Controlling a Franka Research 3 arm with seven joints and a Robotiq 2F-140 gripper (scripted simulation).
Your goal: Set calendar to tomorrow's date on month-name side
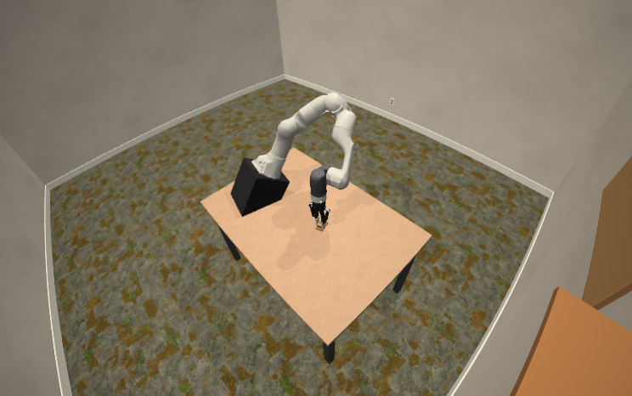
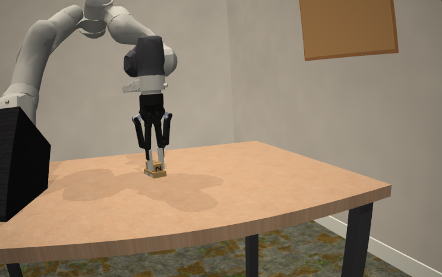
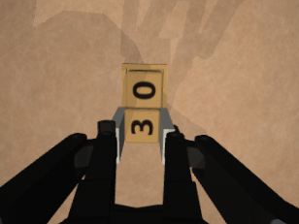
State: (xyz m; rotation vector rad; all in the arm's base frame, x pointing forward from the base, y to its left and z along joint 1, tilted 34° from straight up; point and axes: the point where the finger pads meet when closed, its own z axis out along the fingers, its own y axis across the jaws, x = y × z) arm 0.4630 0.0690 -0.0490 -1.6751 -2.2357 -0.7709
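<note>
The cube lies 30 mm to the left of my hand, 30 mm below it and 10 mm behind it. From my hand the other things lie so: wooden calendar tray: 40 mm below, 20 mm to the left.
</note>
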